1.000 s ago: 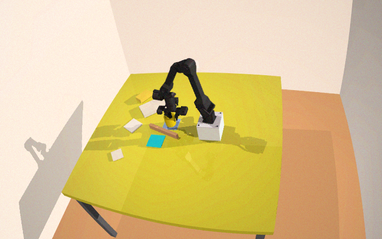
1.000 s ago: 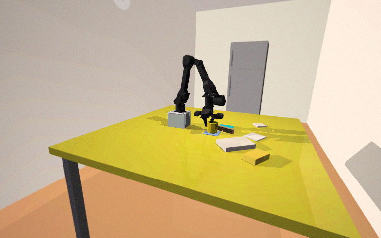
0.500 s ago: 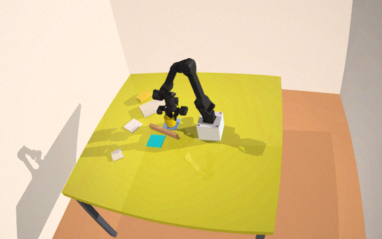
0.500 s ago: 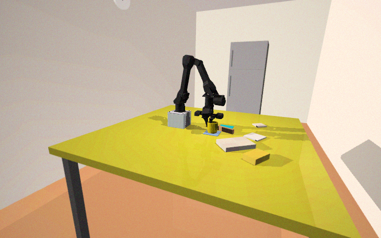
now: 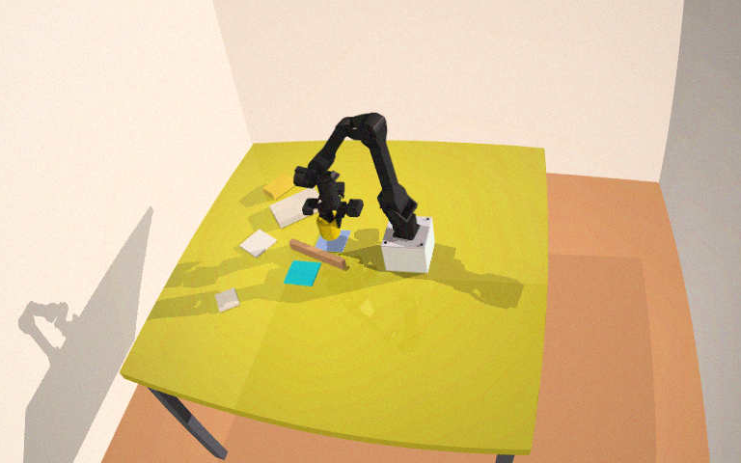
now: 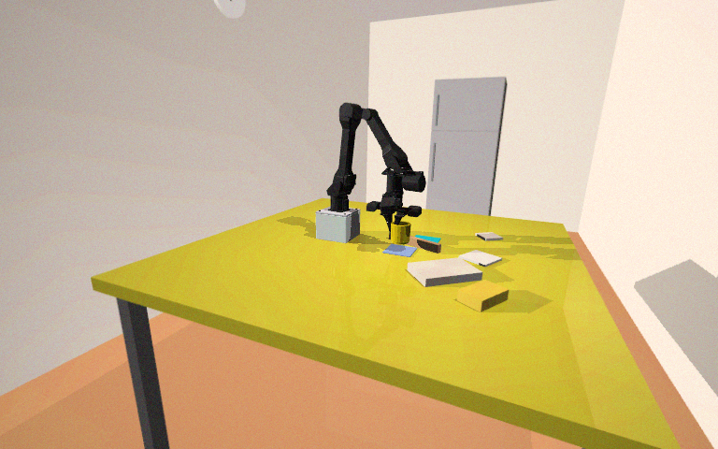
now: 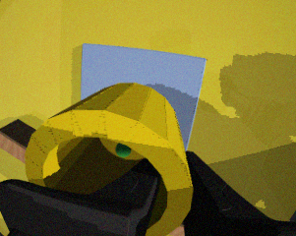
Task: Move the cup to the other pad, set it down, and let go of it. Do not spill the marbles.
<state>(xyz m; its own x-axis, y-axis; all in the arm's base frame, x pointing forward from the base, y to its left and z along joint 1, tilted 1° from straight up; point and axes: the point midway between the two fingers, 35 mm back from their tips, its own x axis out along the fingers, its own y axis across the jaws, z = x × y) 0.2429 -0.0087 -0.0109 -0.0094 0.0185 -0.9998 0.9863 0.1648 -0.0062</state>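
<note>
My gripper tip is now 3 cm short of the green marble, 2 cm to the right of it and 2 cm above it. From my gripper tip the other things lie so: yellow cup (2 cm ahead); blue pad (3 cm ahead, 7 cm below); wooden bar (5 cm ahead, 8 cm to the left, 6 cm below).
</note>
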